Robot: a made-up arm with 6 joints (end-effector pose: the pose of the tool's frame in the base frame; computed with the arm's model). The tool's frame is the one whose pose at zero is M. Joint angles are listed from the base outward.
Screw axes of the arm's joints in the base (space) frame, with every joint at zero. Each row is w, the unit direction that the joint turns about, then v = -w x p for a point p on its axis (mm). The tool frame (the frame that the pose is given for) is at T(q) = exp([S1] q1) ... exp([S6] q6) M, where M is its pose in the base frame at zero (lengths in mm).
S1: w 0 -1 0 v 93 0 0
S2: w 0 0 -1 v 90 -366 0
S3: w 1 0 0 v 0 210 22
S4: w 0 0 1 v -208 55 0
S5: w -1 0 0 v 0 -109 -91
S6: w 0 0 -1 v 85 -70 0
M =
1 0 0 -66
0 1 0 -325
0 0 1 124
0 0 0 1
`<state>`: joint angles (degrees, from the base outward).
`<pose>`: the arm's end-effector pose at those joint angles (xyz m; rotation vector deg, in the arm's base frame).
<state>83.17 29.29 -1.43 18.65 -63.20 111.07</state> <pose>-0.1473 -0.1599 -0.2544 99.59 2.81 -46.26</pose>
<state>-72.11 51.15 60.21 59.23 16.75 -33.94</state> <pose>-0.0172 -0.3972 0.1586 20.67 16.87 22.62</pose>
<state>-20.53 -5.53 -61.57 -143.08 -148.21 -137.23</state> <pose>-0.0719 -0.1318 0.4570 118.95 103.15 -73.97</pose>
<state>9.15 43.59 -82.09 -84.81 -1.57 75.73</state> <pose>-0.1256 -0.3371 0.1139 44.03 88.49 122.86</pose>
